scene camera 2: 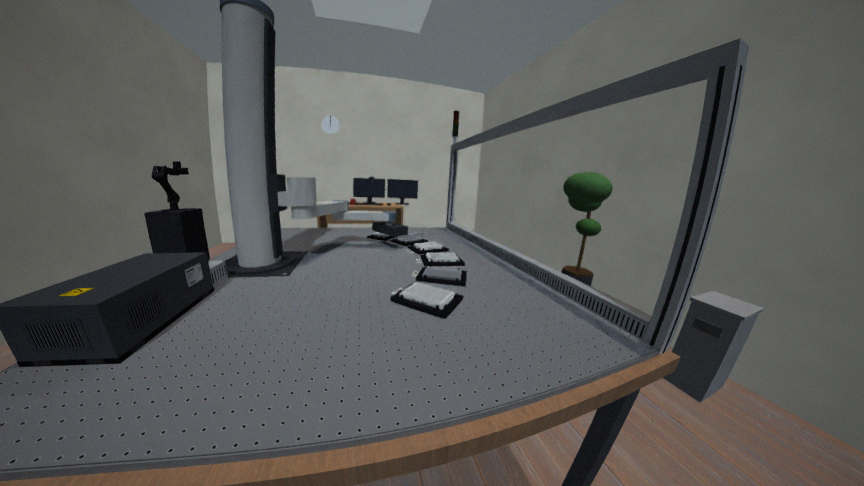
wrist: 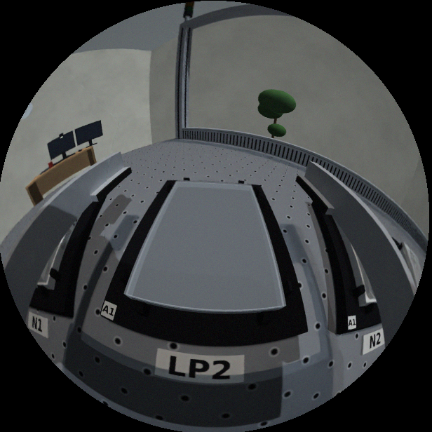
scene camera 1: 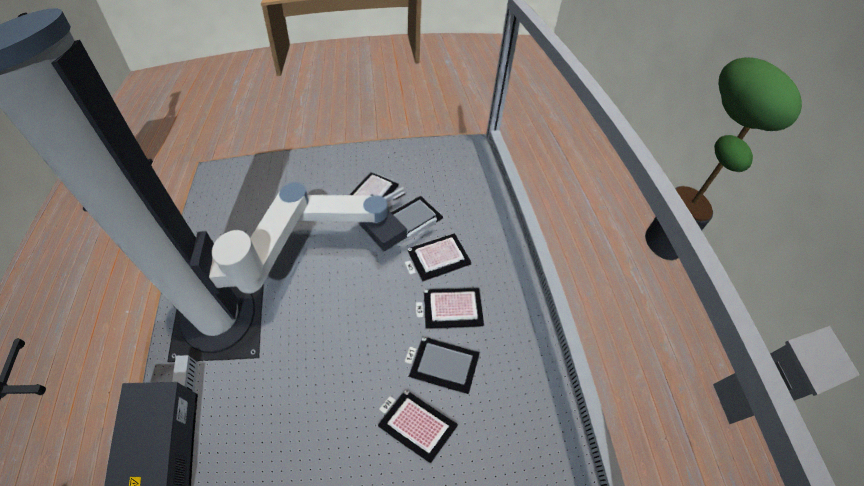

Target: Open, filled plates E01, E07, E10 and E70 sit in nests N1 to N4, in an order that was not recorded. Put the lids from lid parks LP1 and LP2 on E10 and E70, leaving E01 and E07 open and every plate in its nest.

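Frame: origin at the arm's base, x back, y up, z left, level; millimetres.
Where they show: gripper, fingertip midpoint: [scene camera 2: 413, 231] [scene camera 1: 418, 204]; arm's base, origin of the base link: [scene camera 2: 261, 265] [scene camera 1: 218, 316].
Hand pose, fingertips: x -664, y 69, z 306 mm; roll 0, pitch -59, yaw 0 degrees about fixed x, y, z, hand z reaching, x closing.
Each offset is from my fingertips to the top centre of the thing.
My gripper [scene camera 1: 419, 207] [wrist: 213, 157] is open and empty, low over lid park LP2 [wrist: 200, 325]. Its fingers stand apart on either side of the grey lid @(dz -13, dx +21, dy -39 mm) [scene camera 1: 415, 215] [wrist: 205, 240] there. Another grey lid @(dz -526, dx +0, dy -39 mm) [scene camera 1: 445, 362] [scene camera 2: 442, 274] lies in LP1. Open plates with reddish wells sit in the nests: the N1 plate @(dz +119, dx +149, dy -30 mm) [scene camera 1: 373, 183], partly hidden by the arm, the N2 plate @(dz -177, dx -41, dy -30 mm) [scene camera 1: 439, 252] [scene camera 2: 428, 246], the N3 plate @(dz -358, dx -52, dy -30 mm) [scene camera 1: 453, 305] [scene camera 2: 442, 258] and the N4 plate @(dz -683, dx +96, dy -30 mm) [scene camera 1: 418, 423] [scene camera 2: 426, 294]. The plates' E-numbers cannot be read in these views.
The nests and parks form an arc, with LP2 between N1 and N2 and LP1 between N3 and N4. The fingers stand over the gaps towards N1 and N2. The arm's column [scene camera 1: 120, 175] [scene camera 2: 247, 132] and a dark control box [scene camera 1: 151, 429] [scene camera 2: 108, 302] stand left; a framed screen runs along the right.
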